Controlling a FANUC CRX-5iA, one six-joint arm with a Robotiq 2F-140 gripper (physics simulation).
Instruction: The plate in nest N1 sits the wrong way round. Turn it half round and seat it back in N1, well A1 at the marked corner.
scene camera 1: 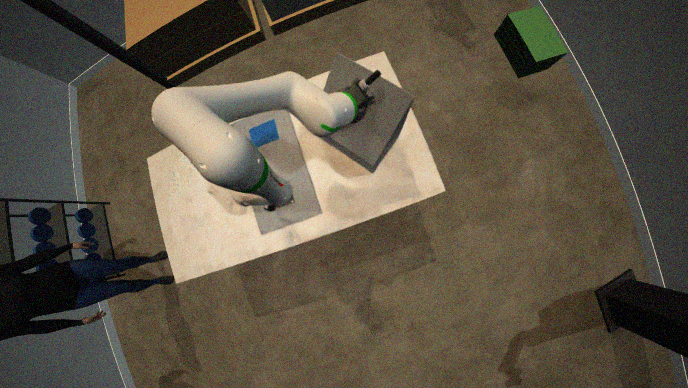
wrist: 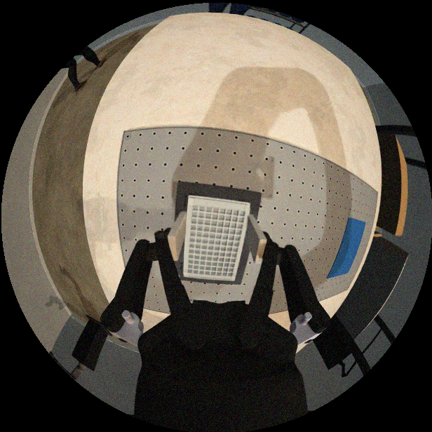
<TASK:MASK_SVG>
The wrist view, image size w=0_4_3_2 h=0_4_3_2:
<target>gripper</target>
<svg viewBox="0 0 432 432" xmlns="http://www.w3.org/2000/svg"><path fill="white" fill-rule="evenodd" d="M138 240L123 270L114 298L100 316L100 322L122 342L137 346L140 352L142 366L137 377L134 416L151 424L180 431L243 432L282 424L306 414L304 382L301 372L295 365L297 346L310 342L328 328L331 319L318 302L295 246L287 244L285 248L278 247L269 234L260 229L255 217L249 214L245 238L253 262L262 261L250 302L245 304L245 300L216 303L193 299L191 303L173 261L178 259L184 241L186 211L180 211L172 227L167 227L164 231L155 231L155 242L148 243L147 239ZM276 264L281 272L288 306L289 331L268 316ZM158 260L170 315L143 332L141 318L152 261Z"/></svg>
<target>multi-well plate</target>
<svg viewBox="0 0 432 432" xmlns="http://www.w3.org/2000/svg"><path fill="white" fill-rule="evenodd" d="M188 195L183 276L234 281L243 248L250 203L224 198Z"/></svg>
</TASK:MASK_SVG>
